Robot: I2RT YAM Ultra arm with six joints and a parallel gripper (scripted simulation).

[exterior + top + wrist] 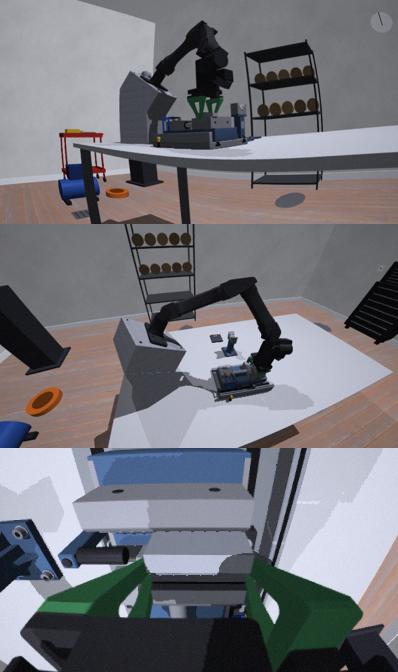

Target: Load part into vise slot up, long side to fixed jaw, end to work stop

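My gripper is now 10 mm below the part. Also, from my hand: work stop (60 mm to the left, 20 mm ahead, 10 mm below); then fixed jaw (40 mm ahead, 20 mm below, 10 mm to the left); then moving jaw (30 mm to the left, 20 mm below, 20 mm behind).
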